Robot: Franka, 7 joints.
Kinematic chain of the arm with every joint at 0, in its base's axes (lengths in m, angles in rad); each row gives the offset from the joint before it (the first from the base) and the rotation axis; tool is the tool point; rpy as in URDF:
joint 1: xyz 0 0 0.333 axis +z
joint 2: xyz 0 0 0 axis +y
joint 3: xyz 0 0 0.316 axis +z
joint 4: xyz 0.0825 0 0 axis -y
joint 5: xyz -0.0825 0 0.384 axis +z
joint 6: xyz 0 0 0 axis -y
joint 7: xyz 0.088 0 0 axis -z
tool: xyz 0 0 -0.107 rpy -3.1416 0 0
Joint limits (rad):
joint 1: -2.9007..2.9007
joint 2: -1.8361..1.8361
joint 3: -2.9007..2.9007
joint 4: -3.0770..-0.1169
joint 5: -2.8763..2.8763
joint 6: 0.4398..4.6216
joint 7: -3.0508..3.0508
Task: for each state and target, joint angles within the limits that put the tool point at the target. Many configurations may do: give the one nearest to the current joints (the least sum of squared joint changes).
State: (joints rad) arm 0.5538 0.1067 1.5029 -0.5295 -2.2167 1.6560 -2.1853
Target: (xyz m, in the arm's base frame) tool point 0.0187 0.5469 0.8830
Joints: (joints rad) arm 0.6331 0.3108 1.4597 -1.1416 -2.0125 1.4502 -2.1853
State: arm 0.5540 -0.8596 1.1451 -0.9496 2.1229 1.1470 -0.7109
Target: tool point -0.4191 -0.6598 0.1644
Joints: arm 1.2253 -1.6947 1.3950 -0.5015 2.2090 1.2983 -0.7109
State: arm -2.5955 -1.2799 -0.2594 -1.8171 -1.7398 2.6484 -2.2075
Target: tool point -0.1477 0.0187 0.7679
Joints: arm -2.6268 -1.4128 -0.2792 -2.4874 -1.8016 2.7389 -2.2075
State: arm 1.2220 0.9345 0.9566 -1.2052 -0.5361 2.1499 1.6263
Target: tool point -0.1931 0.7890 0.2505
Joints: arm 1.3535 1.2393 0.8716 -0.9759 -0.5493 2.3090 1.6263
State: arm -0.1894 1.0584 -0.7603 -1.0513 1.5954 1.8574 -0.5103
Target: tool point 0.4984 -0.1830 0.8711
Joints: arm -0.0396 0.1969 -0.6990 -0.9700 1.5083 1.3024 -0.5103
